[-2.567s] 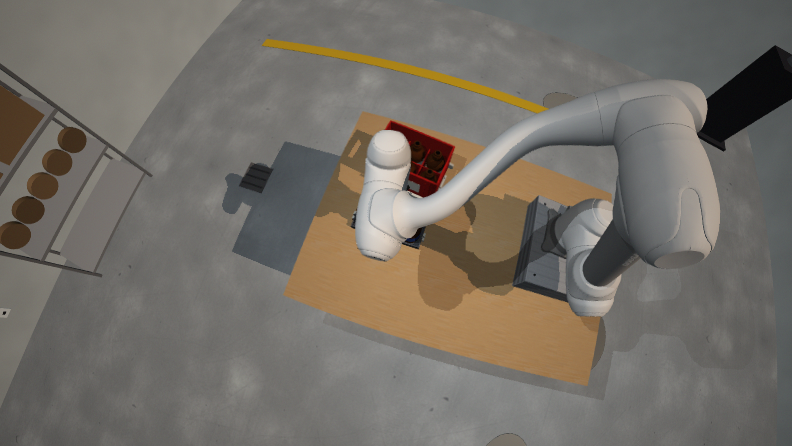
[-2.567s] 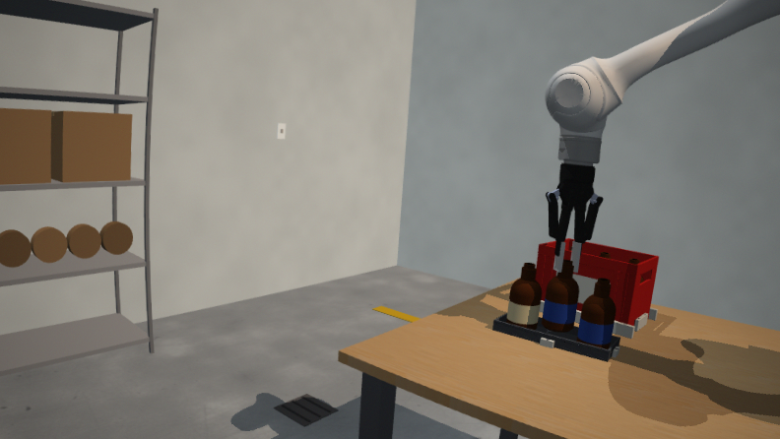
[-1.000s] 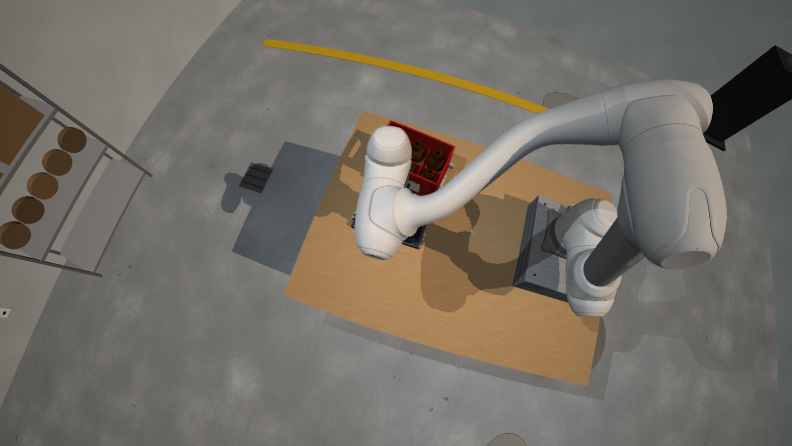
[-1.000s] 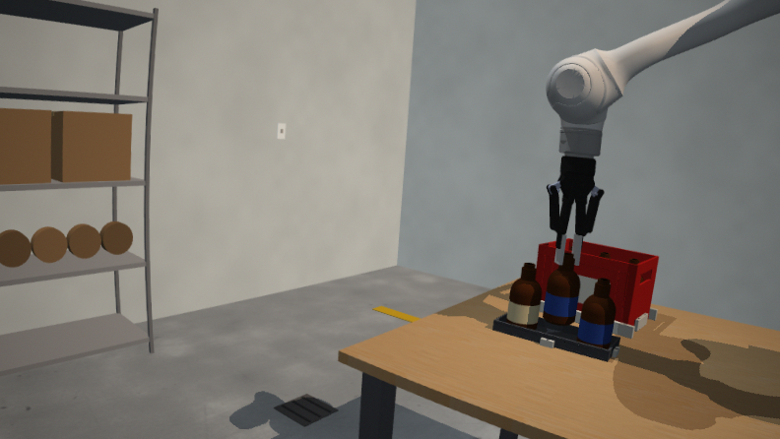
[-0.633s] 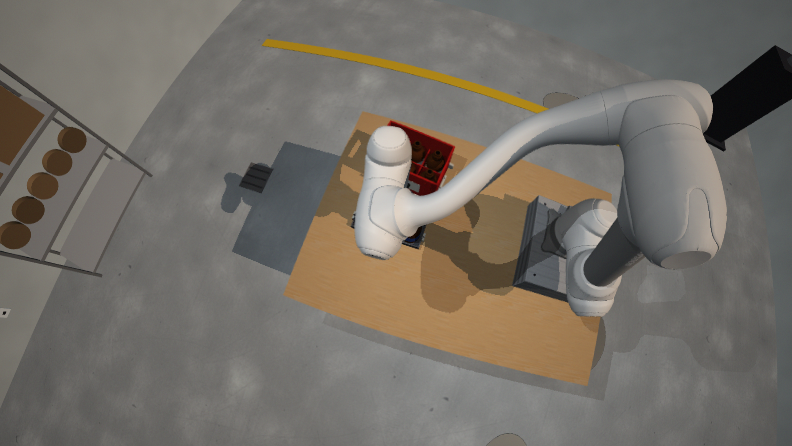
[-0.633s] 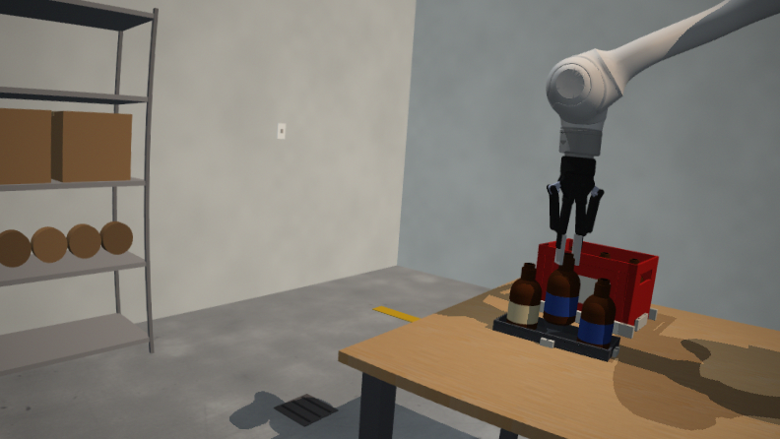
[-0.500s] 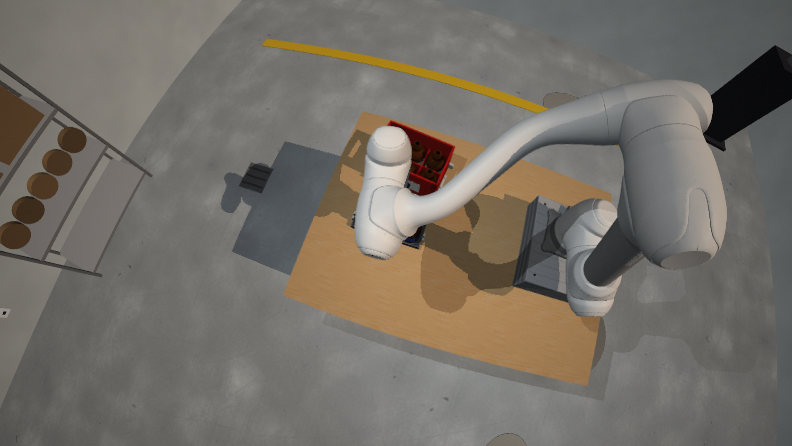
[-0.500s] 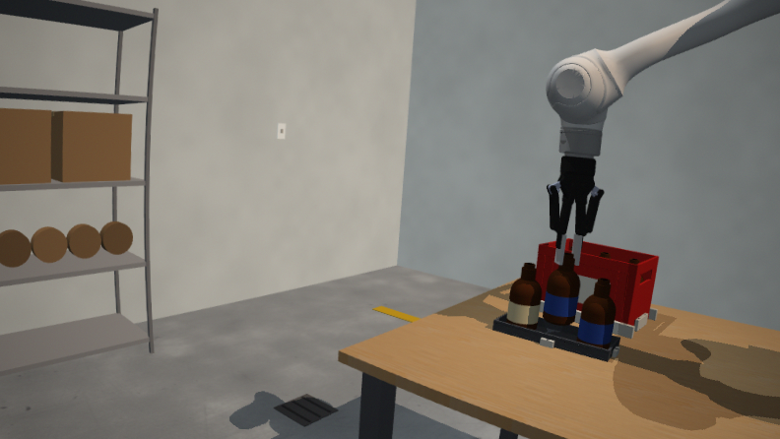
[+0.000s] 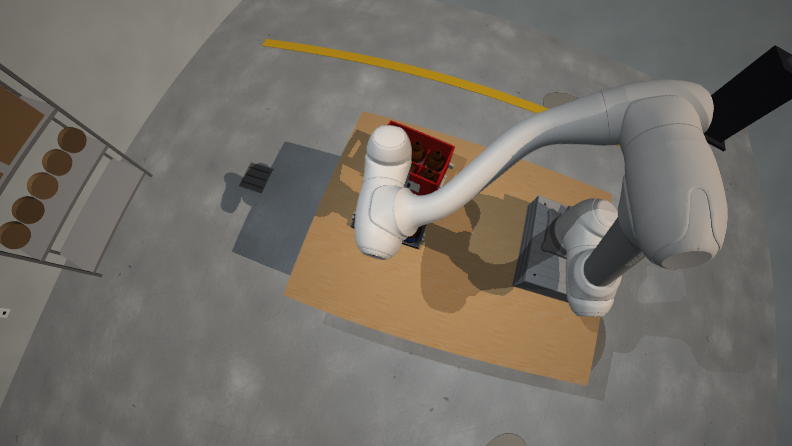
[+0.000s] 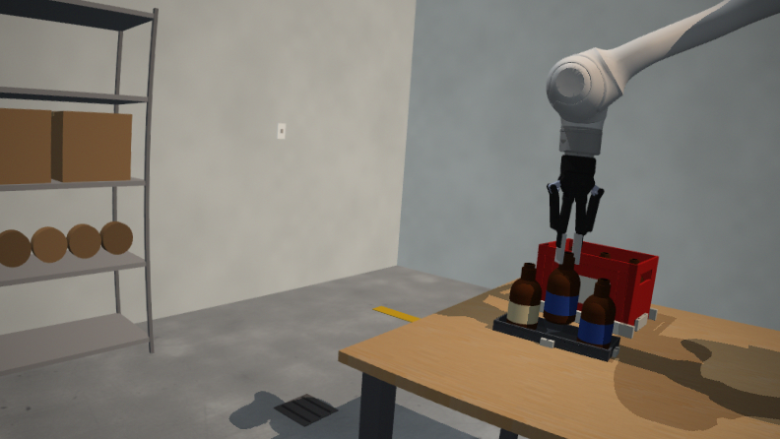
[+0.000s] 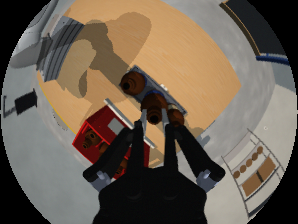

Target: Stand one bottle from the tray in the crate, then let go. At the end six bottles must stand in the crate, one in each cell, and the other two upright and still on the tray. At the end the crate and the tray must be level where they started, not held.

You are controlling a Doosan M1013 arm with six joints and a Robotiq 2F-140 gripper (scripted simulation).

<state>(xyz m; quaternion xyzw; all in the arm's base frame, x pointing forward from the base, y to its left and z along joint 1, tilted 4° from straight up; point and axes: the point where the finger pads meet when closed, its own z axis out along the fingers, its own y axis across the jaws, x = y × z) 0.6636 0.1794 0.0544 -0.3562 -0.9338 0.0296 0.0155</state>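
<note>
Right now my hand is 90 mm above the glass bottle. From my hand the other things lie so: dark tray (200 mm below); then red crate (10 mm ahead, 260 mm to the right, 130 mm below).
</note>
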